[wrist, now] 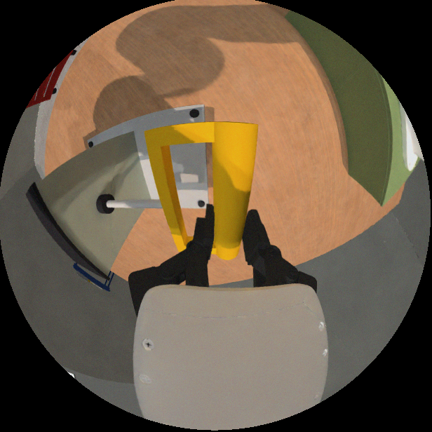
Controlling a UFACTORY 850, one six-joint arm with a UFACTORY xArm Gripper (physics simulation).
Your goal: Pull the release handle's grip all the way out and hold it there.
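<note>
The release handle's yellow grip [232,175] stands in the middle of the wrist view, a thick rounded bar joined to a rectangular yellow frame on its left. My gripper [228,218] is shut on the thick bar near its lower end, with one black finger on each side. A silver rod [135,204] with a black collar runs from the grey-green housing at the left toward the yellow frame. A grey metal bracket [170,116] with dark bolts lies behind the frame. The frame hides part of the bracket and the rod's far connection.
A wooden table top [290,165] lies beneath. The grey-green housing [82,200] with a dark edge is at the left. A green block-like object [360,110] stands at the right. A red slatted object [50,82] shows at the upper left. Grey floor [360,280] surrounds the table.
</note>
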